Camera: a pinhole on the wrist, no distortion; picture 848 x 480 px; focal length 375.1 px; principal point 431.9 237.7 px. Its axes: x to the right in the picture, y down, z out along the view. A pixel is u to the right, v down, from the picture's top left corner.
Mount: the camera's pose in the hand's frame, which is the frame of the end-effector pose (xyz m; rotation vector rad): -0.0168 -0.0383 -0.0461 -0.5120 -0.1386 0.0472
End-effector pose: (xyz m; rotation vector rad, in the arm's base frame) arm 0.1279 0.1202 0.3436 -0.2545 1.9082 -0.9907
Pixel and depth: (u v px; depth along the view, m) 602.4 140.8 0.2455
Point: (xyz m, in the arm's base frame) 0.2748 -0.0010 0.2315
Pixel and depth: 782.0 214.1 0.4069
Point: 0.2980 -0.1267 -0.0568
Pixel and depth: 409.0 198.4 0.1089
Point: 0.1926 0.1159 0.3535
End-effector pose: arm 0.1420 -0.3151 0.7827 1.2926 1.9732 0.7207
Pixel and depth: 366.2 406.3 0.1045
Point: 0.2004 -0.3417 0.8209
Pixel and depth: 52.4 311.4 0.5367
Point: 0.7106 -0.7790 0.9393
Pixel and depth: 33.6 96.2 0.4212
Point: 0.5525 -0.7693 0.6799
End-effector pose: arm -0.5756 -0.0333 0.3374 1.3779 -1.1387 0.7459
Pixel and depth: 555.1 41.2 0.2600
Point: -0.5881 -0.2907 0.3180
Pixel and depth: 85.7 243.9 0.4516
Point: -0.9324 -0.1946 -0.1083
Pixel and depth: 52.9 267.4 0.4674
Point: -0.9769 -0.1720 -0.1497
